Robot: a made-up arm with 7 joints.
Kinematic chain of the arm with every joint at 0, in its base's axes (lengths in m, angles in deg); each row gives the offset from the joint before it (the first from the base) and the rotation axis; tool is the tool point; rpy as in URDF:
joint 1: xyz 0 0 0.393 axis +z
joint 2: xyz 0 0 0 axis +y
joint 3: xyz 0 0 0.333 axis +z
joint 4: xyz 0.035 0 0 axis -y
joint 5: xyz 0.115 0 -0.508 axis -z
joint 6: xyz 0 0 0 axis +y
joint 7: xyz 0.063 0 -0.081 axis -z
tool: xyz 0 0 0 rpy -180 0 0
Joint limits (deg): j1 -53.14..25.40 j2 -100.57..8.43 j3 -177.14..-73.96 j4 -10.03..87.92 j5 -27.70..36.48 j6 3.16..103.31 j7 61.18..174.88
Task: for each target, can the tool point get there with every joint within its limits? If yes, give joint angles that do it. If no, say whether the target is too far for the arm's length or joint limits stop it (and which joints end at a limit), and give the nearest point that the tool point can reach.
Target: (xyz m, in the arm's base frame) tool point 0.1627 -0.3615 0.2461
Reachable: yes | joints -3.81 -91.51 -113.50 23.39 11.48 38.87 99.76
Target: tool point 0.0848 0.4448 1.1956
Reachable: no: joint limits stop it (at a limit: joint 1, joint 2, joint 3, joint 4, joint 5, joint 6) | nearest point -0.3319 0.4480 0.9542 | short by 0.482 m
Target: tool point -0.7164 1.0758 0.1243
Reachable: no: too far | nearest point -0.4783 0.6152 0.2308 | short by 0.529 m
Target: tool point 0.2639 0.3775 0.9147
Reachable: no: joint limits stop it (at a limit: joint 1, joint 2, joint 4, joint 5) | nearest point 0.1970 0.1185 0.4799 | short by 0.510 m
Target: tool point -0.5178 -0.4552 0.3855
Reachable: yes | joints -24.60 -80.49 -93.45 78.40 -17.45 69.06 113.58
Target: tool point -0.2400 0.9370 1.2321
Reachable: no: too far | nearest point -0.3434 0.4633 0.9345 | short by 0.569 m
